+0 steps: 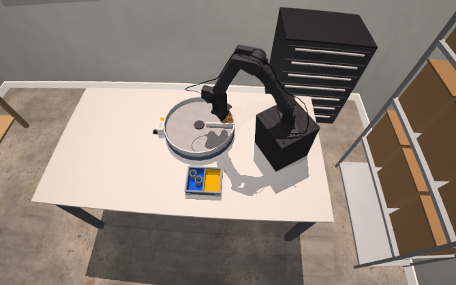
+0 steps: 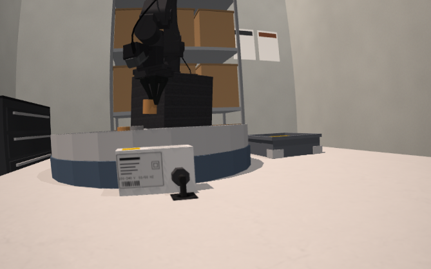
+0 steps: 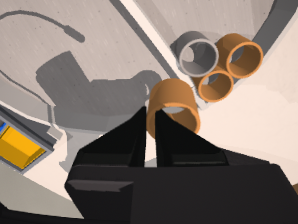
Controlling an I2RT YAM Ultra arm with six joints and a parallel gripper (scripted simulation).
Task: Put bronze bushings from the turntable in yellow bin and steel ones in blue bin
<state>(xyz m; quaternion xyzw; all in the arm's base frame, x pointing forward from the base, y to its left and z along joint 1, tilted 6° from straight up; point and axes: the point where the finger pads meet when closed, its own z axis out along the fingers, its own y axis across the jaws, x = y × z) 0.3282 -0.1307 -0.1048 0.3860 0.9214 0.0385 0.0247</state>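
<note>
The yellow bin is 310 mm to the left of my hand, 140 mm below it and 80 mm ahead of it. Also, from my hand: blue bin (300 mm to the left, 160 mm ahead, 140 mm below); round grey turntable (130 mm ahead, 100 mm below, 50 mm to the right).
</note>
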